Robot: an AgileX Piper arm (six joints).
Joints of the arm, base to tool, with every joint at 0 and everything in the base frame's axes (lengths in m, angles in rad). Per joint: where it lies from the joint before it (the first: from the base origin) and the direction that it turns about. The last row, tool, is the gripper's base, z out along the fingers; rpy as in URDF.
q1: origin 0.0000 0.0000 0.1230 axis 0 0 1
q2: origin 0.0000 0.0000 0.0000 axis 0 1 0
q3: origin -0.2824 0.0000 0.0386 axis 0 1 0
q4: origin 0.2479 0.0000 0.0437 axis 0.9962 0 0.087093
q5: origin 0.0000 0.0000 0.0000 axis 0 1 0
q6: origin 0.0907 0.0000 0.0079 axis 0.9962 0 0.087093
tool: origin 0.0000 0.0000 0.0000 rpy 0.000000 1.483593 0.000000
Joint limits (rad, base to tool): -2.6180..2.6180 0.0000..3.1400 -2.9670..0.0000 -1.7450..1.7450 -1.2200..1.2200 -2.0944..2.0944
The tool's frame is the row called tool.
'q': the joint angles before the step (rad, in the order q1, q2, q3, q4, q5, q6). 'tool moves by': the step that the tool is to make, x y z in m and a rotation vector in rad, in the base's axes. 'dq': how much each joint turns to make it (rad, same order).
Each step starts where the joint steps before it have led.
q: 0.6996, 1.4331, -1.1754, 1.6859, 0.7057, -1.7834
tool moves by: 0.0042, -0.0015, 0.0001, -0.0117, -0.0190, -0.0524
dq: -0.0001, -0.0029, -0.0003, 0.0004, -0.0543, -0.0161
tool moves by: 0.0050, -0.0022, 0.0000, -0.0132, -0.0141, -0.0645
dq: 0.0000, -0.0037, 0.0003, 0.0011, -0.0665, -0.0115
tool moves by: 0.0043, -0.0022, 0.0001, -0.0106, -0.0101, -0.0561
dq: -0.0001, -0.0030, 0.0001, 0.0023, -0.0575, -0.0090
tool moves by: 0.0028, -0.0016, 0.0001, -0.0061, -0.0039, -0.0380
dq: 0.0002, -0.0021, 0.0001, 0.0021, -0.0389, -0.0036
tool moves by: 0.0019, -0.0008, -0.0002, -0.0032, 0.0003, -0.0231
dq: 0.0002, 0.0000, -0.0003, 0.0020, -0.0235, -0.0006
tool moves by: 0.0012, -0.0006, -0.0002, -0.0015, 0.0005, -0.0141
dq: -0.0003, -0.0001, 0.0003, 0.0026, -0.0138, -0.0013
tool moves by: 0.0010, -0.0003, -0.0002, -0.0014, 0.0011, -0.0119
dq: 0.0004, 0.0004, -0.0003, 0.0016, -0.0123, 0.0000
